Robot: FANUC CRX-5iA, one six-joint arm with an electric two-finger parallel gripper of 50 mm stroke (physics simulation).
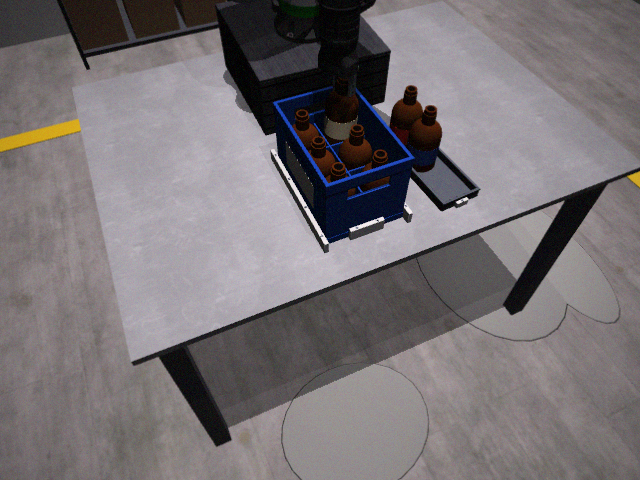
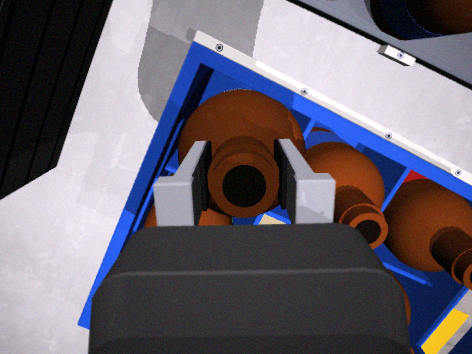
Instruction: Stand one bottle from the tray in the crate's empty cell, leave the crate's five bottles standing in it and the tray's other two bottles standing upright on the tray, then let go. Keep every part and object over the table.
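Places are measured from the arm's base along level axes (x back, y left, z down), in millimetres.
Where they show: gripper, fingertip midpoint: (image 1: 343,92) (image 2: 242,161); arm's base, link origin: (image 1: 303,26).
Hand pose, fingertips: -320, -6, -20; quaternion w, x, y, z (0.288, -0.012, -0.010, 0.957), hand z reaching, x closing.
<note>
Things, the pixels of their top centre, and the offset from my fingertips, as dx, dy, dz. "spot": a spot on its surface instead.
- brown bottle with a cream label, top centre: (image 2: 245,201) (image 1: 343,77) -3, -4, -37
- blue crate, top centre: (image 2: 337,294) (image 1: 339,128) -97, -43, +12
- held bottle, top centre: (image 2: 367,232) (image 1: 357,128) -93, -3, +24
- blue label, surface spot: (image 1: 427,135) spot: -106, +160, +76
My gripper (image 1: 344,85) (image 2: 242,161) is shut on the neck of a brown bottle with a cream label (image 1: 341,109) (image 2: 240,120). The bottle is upright, its lower part inside the blue crate (image 1: 368,214) (image 2: 131,200) at the back corner cell; its base is hidden. The crate's five brown bottles stand in it, among them one beside the held bottle (image 1: 355,150) (image 2: 345,170). Two bottles, one with a red label (image 1: 406,114) and one with a blue label (image 1: 427,135), stand upright on the dark tray (image 1: 445,181) (image 2: 345,32).
White locating strips (image 1: 299,201) (image 2: 345,114) and small blocks (image 1: 367,228) sit along the crate's foot. The dark robot pedestal (image 1: 248,77) (image 2: 40,90) stands close behind the crate. The tray lies close beside the crate, with a small white block (image 1: 461,202) (image 2: 396,54) at its edge.
</note>
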